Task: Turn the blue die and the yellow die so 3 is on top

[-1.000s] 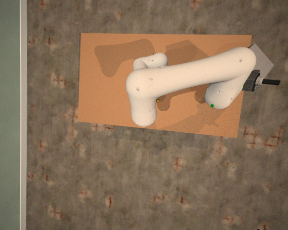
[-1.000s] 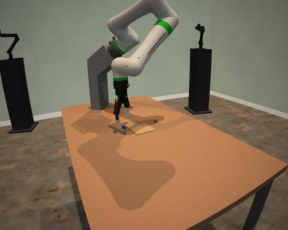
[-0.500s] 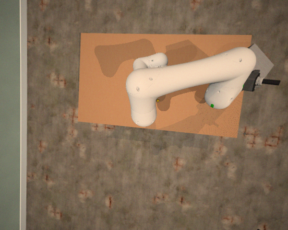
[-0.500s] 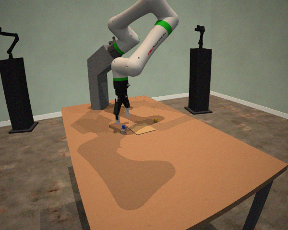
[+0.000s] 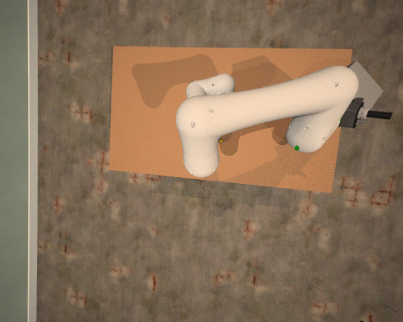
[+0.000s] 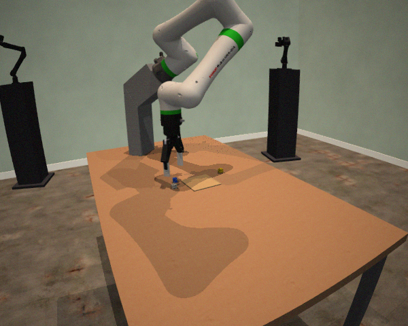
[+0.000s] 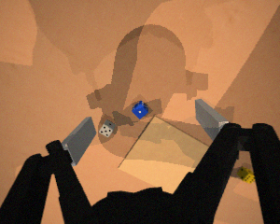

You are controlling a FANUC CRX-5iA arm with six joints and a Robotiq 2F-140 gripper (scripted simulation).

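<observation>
Now: hand 50 mm above the blue die and 10 mm short of it. The rest, counted from my hand: yellow die (240 mm to the left, 60 mm behind, 50 mm below); then white die (80 mm ahead, 50 mm below, 10 mm to the right); then tan mat (120 mm to the left, 60 mm below, 40 mm ahead).
</observation>
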